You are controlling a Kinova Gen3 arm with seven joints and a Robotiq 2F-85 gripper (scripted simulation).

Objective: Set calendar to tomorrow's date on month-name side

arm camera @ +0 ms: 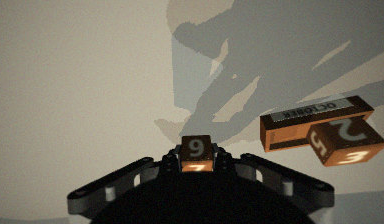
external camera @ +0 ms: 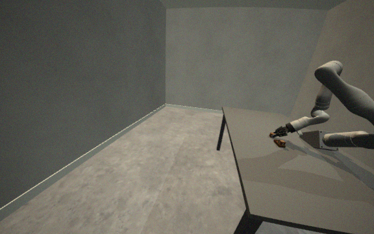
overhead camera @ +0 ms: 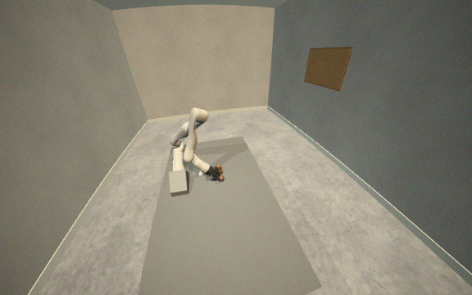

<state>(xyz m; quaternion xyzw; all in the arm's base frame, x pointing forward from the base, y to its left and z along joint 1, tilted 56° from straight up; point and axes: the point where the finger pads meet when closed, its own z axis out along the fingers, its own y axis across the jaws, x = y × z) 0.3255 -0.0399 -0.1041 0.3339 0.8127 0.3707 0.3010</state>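
Now: the orange tray 110 mm to the left of my hand, 10 mm below it and 10 mm ahead of it. Round my hand: digit cube (10 mm below, 10 mm ahead).
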